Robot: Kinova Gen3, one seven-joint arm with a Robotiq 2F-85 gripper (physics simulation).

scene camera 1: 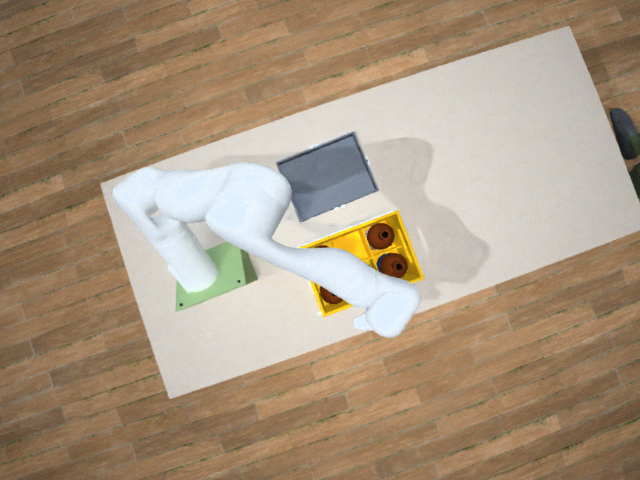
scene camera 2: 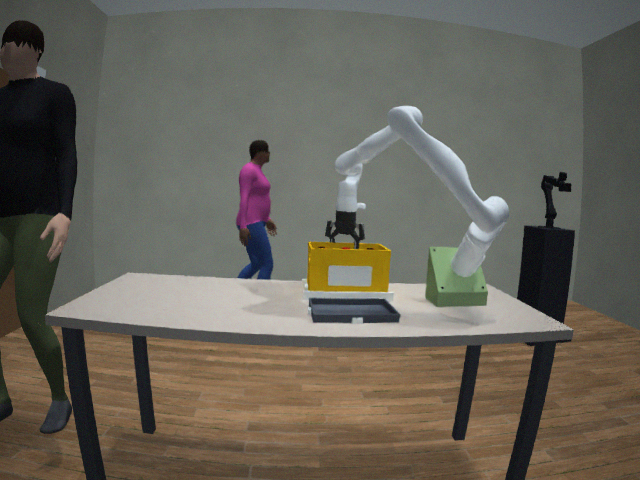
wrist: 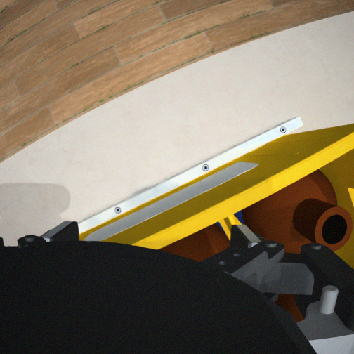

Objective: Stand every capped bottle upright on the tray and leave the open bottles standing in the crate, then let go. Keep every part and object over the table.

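Note:
The yellow crate holds upright brown bottles. Bottles with dark open mouths stand in its right compartments; one open bottle shows in the wrist view. Another bottle is partly under the arm. A red cap shows at the crate's top in scene camera 2, below the gripper. My gripper is open and empty, pointing down, with its fingertips about at the crate's rim. The grey tray has no bottle on it. My arm and gripper hide several compartments.
A white strip runs along the crate's base. The green base mount stands left of the crate in scene camera 1. The table edge lies near the crate's far side from the tray. Two people stand beyond the table.

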